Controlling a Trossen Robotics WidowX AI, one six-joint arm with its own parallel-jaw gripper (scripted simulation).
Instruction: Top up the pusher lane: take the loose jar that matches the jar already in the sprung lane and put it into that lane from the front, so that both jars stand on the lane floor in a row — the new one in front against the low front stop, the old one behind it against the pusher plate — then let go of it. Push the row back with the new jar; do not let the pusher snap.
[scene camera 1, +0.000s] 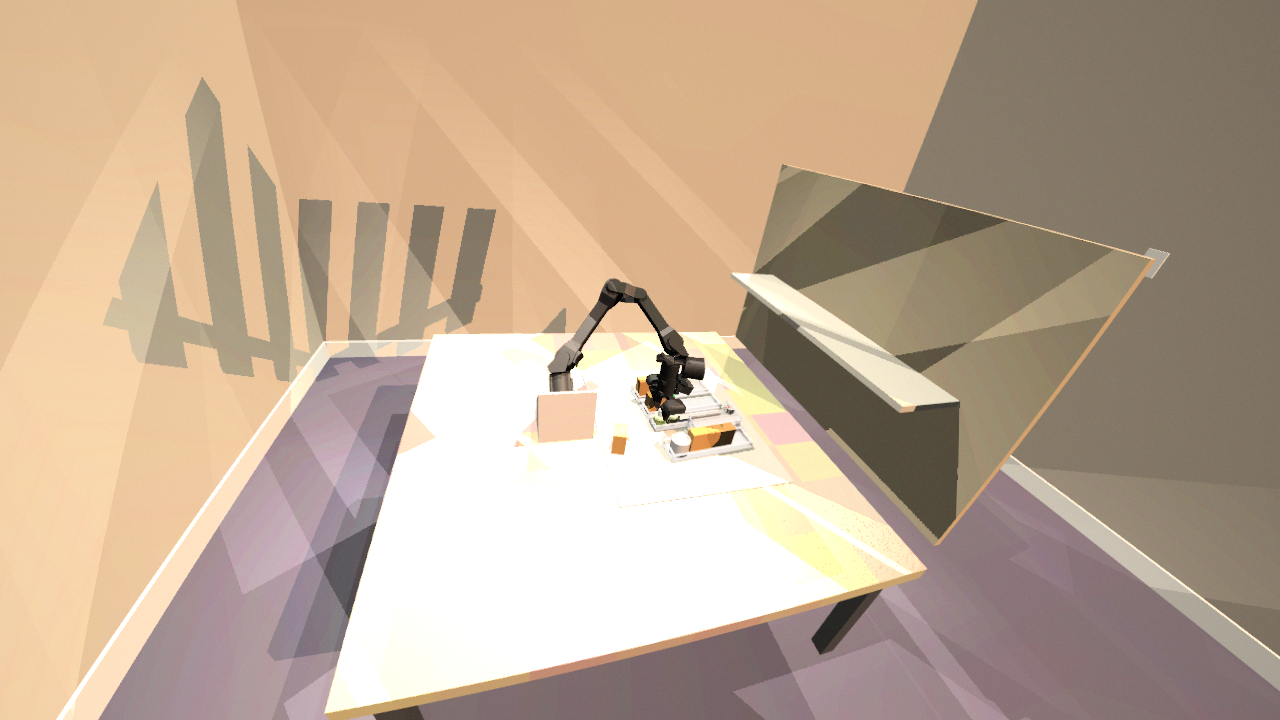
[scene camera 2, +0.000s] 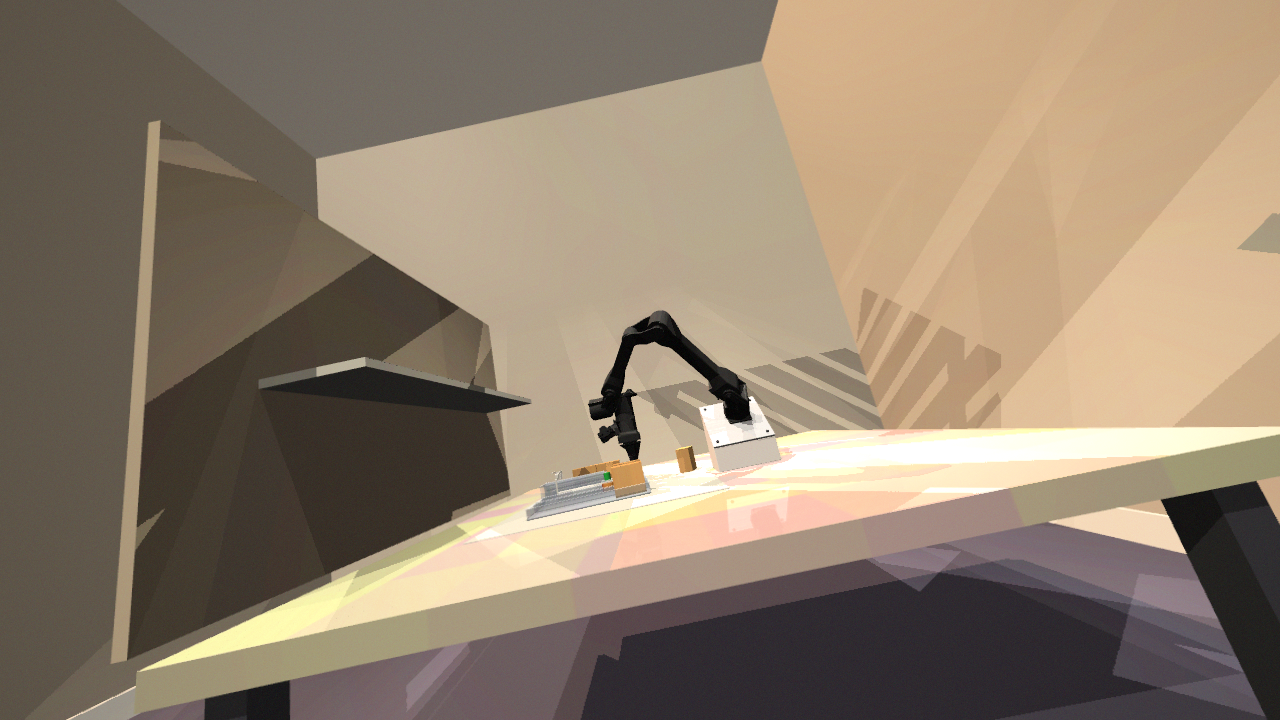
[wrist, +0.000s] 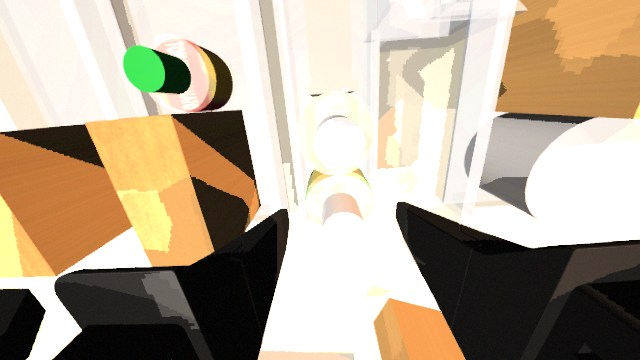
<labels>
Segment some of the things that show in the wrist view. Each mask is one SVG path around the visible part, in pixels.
My gripper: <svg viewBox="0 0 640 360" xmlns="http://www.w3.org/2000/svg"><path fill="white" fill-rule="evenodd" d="M0 288L0 360L26 360L30 357L46 310L29 288ZM288 210L279 209L234 239L234 241L189 266L91 268L61 275L54 282L56 296L82 331L52 360L258 360L287 248L289 233ZM397 202L396 220L405 245L466 360L640 360L640 240L588 242L586 244L532 248L485 233L462 223L459 224L410 203Z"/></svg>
A wooden block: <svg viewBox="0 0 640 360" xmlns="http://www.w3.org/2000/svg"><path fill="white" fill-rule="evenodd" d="M242 109L144 116L85 123L151 266L189 266L194 264L194 262L226 246L242 235L259 210L261 203Z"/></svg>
A wooden block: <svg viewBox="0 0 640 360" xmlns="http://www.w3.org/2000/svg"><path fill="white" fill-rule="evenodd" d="M519 0L528 10L513 17L495 112L597 118L640 118L640 0Z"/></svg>
</labels>
